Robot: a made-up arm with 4 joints.
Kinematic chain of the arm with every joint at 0, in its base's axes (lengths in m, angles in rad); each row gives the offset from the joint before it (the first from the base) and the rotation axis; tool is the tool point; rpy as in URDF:
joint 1: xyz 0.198 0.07 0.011 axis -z
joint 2: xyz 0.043 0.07 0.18 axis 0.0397 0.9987 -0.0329
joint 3: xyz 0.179 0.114 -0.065 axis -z
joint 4: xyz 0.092 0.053 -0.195 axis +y
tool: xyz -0.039 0.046 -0.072 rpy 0 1.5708 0
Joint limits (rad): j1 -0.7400..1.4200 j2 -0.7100..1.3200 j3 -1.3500..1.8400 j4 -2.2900..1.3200
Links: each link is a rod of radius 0.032 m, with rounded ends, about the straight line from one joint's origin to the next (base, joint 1, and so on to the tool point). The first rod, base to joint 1, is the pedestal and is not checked.
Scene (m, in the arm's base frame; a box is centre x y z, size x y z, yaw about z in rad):
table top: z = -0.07
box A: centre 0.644 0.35 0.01 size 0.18 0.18 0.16 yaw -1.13
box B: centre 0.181 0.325 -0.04 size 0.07 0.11 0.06 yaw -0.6
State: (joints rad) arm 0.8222 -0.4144 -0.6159 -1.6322
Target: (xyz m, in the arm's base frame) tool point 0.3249 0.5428 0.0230
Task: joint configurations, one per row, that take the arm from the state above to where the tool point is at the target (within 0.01 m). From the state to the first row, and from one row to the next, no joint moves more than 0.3 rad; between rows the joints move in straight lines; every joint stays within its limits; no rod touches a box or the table.
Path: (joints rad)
1: 0.7181 -0.5129 -0.5359 -1.8515
2: 0.6139 -0.6115 -0.4560 -2.0707
3: 0.5098 -0.7100 -0.3760 -2.2900
4: 0.2598 -0.7100 -0.2885 -2.2376
5: 0.0099 -0.7100 -0.2011 -2.1852
6: -0.2401 -0.7100 -0.1136 -2.1328
7: -0.4900 -0.7100 -0.0262 -2.0803
8: -0.7400 -0.7100 0.0613 -2.0279
9: -0.6744 -0.6639 -0.1787 -2.0223
10: -0.6088 -0.6177 -0.4186 -2.0167
11: -0.5432 -0.5716 -0.6586 -2.0110
12: -0.4776 -0.5254 -0.8986 -2.0054
13: -0.4121 -0.4793 -1.1385 -1.9998

